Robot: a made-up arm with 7 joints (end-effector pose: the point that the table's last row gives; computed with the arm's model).
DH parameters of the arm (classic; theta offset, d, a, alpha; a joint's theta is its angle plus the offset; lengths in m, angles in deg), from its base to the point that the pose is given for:
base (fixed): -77.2 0 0.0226 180
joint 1: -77.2 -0.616 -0.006 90
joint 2: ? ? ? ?
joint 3: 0 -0.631 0.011 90
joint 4: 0 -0.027 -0.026 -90
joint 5: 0 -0.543 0.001 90
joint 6: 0 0.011 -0.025 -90
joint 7: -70.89 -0.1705 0 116.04
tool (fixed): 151.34 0.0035 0 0
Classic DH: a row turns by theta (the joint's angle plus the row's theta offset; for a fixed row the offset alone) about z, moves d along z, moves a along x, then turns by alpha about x.
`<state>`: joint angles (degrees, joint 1 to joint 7).
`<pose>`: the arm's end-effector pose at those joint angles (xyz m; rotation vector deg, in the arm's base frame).
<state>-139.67 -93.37 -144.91 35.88 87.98 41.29 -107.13</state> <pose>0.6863 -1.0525 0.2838 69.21 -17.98 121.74</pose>
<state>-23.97 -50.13 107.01 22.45 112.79 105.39 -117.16</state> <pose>-0.9113 -0.4911 1.1792 -71.21 -13.04 17.21</pose>
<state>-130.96 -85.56 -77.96 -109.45 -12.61 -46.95 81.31</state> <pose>0.5776 0.1171 0.5640 61.91 -159.51 -40.69</pose>
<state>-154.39 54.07 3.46 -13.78 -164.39 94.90 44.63</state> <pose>-0.6590 0.2535 1.5300 44.42 42.47 157.42</pose>
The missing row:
joint 2: 0 0.013 -0.003 -90
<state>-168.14 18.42 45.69 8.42 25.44 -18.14 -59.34</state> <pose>-0.4244 0.0597 1.8756 51.87 20.94 29.48</pose>
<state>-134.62 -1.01 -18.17 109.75 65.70 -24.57 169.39</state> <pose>-0.6234 0.2140 1.0751 -110.81 43.86 53.73</pose>
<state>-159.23 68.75 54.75 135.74 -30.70 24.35 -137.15</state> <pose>-0.0482 0.4144 0.3884 -50.18 74.48 -107.49</pose>
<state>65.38 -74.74 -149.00 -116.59 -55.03 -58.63 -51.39</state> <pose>-0.1357 0.0409 1.1487 83.44 69.49 126.03</pose>
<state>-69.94 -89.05 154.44 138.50 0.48 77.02 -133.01</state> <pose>0.0673 -0.1489 0.3271 23.52 -86.28 -70.62</pose>
